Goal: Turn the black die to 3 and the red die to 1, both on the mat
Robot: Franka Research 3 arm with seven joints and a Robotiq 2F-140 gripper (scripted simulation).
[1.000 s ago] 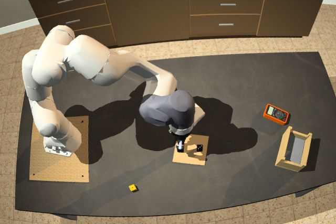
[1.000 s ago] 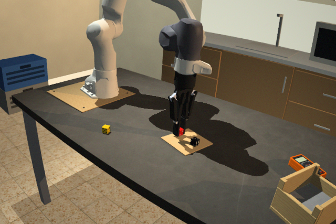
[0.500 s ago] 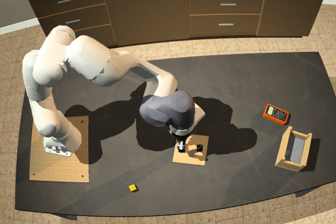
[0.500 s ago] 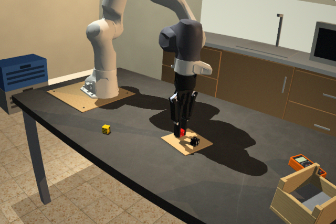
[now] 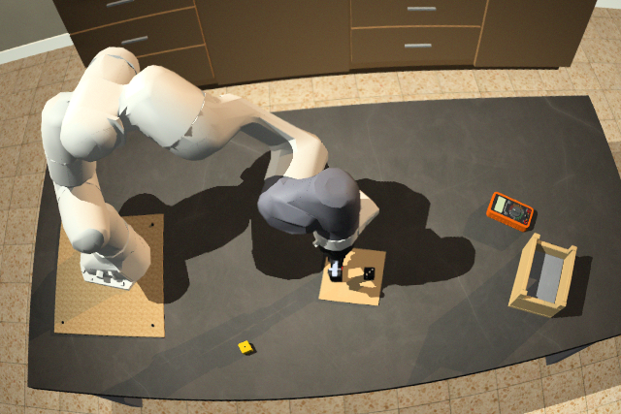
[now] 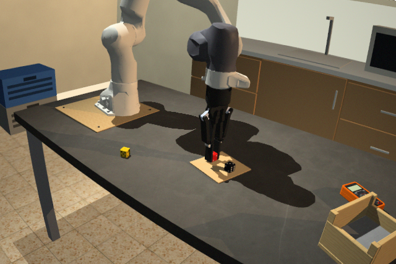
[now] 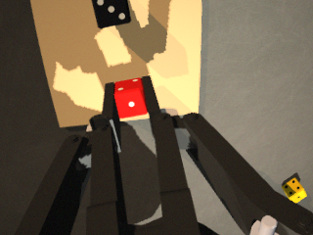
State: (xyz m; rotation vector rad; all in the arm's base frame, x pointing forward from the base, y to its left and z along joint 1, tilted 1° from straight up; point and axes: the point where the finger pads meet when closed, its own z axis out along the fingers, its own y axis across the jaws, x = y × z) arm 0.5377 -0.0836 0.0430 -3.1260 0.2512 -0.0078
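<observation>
My gripper is now 20 mm above the red die. From my hand the other things lie so: black die: 80 mm ahead, 10 mm to the right, 30 mm below; then yellow die: 230 mm behind, 170 mm to the right, 30 mm below; then tan mat: 40 mm ahead, 10 mm to the right, 40 mm below.
</observation>
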